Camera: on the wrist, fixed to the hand. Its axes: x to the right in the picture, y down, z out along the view.
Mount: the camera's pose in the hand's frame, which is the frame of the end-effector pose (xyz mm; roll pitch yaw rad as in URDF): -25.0 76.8 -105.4 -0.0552 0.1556 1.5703
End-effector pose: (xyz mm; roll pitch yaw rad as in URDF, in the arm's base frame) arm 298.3 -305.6 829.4 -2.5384 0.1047 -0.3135
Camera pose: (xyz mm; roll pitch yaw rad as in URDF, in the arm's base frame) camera 241.0 -416.4 875.0 2.9707 0.4450 -1.9339
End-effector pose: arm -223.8 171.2 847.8 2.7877 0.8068 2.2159
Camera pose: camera -239.5 251.1 952.7 2.2121 -0.3438 1.0289
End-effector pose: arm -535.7 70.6 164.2 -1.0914 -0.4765 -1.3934
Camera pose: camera -587.4 29.5 49.0 -1.0739 1.0014 -0.7622
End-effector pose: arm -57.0 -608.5 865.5 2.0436 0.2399 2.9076
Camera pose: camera -73.9 -665.0 984.5 2.4205 -1.1752 1.9643
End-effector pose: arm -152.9 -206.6 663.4 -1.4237 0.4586 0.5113
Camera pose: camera -162.2 -318.5 592.5 1.5329 1.1126 -2.6111
